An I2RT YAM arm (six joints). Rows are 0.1 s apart.
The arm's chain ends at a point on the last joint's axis. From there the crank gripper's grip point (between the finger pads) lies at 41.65 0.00 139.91 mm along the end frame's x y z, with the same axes.
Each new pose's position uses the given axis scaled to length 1; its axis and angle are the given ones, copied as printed.
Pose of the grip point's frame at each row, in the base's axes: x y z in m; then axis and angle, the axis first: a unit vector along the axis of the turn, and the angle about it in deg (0 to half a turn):
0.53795 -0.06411 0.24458 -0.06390 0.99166 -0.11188 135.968
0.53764 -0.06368 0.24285 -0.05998 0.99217 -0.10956 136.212
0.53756 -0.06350 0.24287 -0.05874 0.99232 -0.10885 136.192
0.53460 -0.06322 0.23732 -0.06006 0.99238 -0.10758 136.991
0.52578 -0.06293 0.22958 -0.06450 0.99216 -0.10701 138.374
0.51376 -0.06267 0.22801 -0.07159 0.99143 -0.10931 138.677
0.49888 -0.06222 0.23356 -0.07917 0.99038 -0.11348 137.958
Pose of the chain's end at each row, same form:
0.46945 -0.03587 0.37035 -0.06390 0.99166 -0.11188 135.968
0.46981 -0.03587 0.36908 -0.05998 0.99217 -0.10956 136.212
0.46972 -0.03585 0.36914 -0.05874 0.99232 -0.10885 136.192
0.46852 -0.03574 0.36455 -0.06006 0.99238 -0.10758 136.991
0.46271 -0.03535 0.35831 -0.06450 0.99216 -0.10701 138.374
0.45116 -0.03455 0.35685 -0.07159 0.99143 -0.10931 138.677
0.43437 -0.03338 0.36130 -0.07917 0.99038 -0.11348 137.958

